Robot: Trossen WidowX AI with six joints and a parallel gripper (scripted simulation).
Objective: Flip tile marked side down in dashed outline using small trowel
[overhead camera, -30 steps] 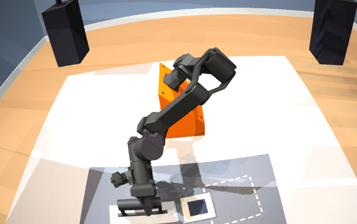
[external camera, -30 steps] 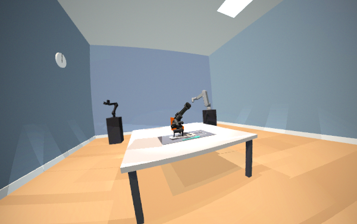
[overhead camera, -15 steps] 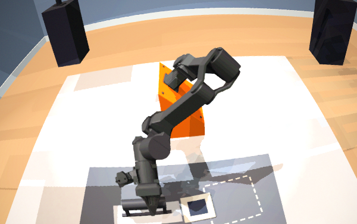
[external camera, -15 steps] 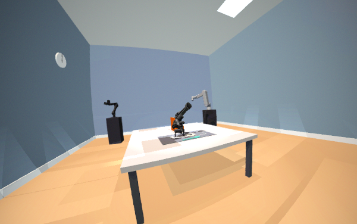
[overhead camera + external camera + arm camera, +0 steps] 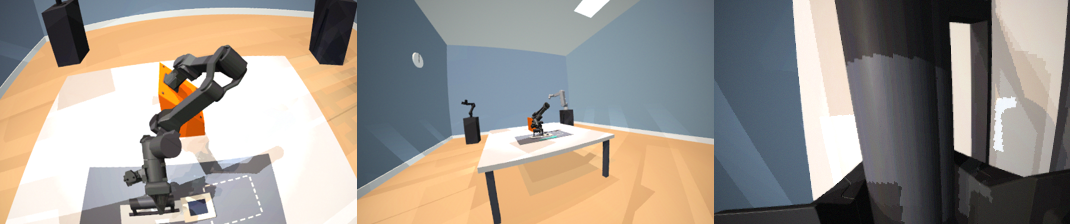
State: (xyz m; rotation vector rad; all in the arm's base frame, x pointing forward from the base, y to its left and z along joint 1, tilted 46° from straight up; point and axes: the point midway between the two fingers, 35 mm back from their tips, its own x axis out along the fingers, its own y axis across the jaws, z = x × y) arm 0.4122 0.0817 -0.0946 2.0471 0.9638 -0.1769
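My gripper tip is 70 mm above the mat, 50 mm past it and 40 mm to the right of it. From my gripper tip the other things lie so: white tile: 100 mm to the left, 50 mm below, 50 mm behind; then trowel: 30 mm behind, 10 mm below.
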